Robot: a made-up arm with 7 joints. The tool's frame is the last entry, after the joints.
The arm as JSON. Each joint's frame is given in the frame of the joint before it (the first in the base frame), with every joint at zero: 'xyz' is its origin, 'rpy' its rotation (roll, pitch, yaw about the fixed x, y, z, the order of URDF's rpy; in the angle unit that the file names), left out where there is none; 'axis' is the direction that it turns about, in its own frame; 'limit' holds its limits. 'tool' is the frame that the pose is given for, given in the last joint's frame.
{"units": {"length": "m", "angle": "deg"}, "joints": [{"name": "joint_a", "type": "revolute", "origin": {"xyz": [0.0, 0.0, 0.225]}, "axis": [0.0, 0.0, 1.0], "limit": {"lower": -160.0, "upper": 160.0}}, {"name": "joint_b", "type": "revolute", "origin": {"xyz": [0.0, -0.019, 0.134], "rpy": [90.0, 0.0, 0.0]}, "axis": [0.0, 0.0, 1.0], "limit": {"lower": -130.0, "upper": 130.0}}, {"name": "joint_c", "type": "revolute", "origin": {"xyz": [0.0, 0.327, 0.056], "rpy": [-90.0, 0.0, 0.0]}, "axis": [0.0, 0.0, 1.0], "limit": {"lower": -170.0, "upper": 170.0}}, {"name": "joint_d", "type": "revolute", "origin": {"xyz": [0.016, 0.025, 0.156], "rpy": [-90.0, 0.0, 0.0]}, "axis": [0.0, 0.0, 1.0], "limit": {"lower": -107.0, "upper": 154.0}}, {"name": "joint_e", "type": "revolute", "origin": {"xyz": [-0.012, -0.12, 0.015], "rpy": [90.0, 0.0, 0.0]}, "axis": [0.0, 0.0, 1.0], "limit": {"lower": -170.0, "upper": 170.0}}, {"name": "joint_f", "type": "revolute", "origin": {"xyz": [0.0, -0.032, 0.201], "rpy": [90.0, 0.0, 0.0]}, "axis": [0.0, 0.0, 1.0], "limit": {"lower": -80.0, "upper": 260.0}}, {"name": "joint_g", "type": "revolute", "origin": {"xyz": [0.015, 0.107, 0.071], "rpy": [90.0, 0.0, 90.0]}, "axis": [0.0, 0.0, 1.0], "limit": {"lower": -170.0, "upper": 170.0}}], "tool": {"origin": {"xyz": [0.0, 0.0, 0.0]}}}
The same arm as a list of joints. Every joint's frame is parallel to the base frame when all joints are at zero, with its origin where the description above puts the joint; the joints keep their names.
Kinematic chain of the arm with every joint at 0, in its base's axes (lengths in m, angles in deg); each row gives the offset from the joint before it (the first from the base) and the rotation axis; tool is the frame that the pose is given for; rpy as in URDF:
joint_a: xyz 0 0 0.225 axis +z
joint_b: xyz 0 -0.019 0.134 axis -y
joint_c: xyz 0 -0.056 0.327 axis +z
joint_d: xyz 0.016 0.025 0.156 axis +y
joint_e: xyz -0.012 0.015 0.12 axis +z
joint_f: xyz 0 -0.032 0.201 axis -y
joint_g: xyz 0.015 -0.071 0.107 axis +x
tool: xyz 0 0 0 rpy 180 -90 0
Joint limits (deg, base to tool): -160..160 -130..130 -170..170 -107..154 -170..170 -80..260 -170..170

